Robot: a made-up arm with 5 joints.
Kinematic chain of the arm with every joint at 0, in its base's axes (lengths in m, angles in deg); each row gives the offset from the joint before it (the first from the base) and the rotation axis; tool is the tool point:
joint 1: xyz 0 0 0.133 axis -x
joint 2: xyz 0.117 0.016 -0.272 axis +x
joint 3: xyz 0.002 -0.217 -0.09 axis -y
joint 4: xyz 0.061 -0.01 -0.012 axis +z
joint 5: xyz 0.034 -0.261 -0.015 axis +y
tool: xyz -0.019 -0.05 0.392
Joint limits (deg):
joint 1: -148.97..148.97
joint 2: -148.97..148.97
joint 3: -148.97..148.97
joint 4: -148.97..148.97
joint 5: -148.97..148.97
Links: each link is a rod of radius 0.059 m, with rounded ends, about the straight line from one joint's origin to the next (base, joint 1, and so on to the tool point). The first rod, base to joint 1, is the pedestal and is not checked.
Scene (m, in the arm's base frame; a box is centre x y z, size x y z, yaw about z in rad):
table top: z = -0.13
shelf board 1: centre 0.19 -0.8 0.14 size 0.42 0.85 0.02 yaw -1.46
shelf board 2: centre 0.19 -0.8 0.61 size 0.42 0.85 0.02 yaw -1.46
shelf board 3: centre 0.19 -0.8 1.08 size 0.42 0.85 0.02 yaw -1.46
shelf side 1: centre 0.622 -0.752 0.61 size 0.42 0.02 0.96 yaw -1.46
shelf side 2: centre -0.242 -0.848 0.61 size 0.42 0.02 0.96 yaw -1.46
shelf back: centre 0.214 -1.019 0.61 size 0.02 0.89 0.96 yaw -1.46
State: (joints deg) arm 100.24 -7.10 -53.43 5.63 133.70
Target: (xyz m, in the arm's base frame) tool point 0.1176 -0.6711 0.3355
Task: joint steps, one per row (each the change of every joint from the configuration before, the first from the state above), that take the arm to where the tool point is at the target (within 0.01 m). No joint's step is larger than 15 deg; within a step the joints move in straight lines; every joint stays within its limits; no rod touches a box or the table.
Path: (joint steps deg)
1: 6.96 -2.10 -1.04 13.13 -2.44
2: 6.96 -2.11 -1.05 13.13 -2.43
3: 6.96 -2.10 -1.04 13.13 -2.44
4: 6.97 -2.10 -1.04 13.14 -2.43
5: 6.96 -2.11 -1.05 13.13 -2.44
6: 6.96 -2.10 -1.04 13.13 -2.44
7: 6.96 -2.10 -1.04 13.13 -2.43
8: 0.00 -0.86 -1.36 11.29 -7.26
9: 0.00 -0.87 -1.35 11.29 -7.27
10: 0.00 -0.86 -1.35 11.29 -7.26
11: 0.00 -0.86 -1.36 11.29 -7.26
12: -5.78 10.00 0.59 -13.04 6.75
13: -5.78 10.00 0.59 -13.03 6.76
14: -5.78 10.01 0.58 -13.04 6.76

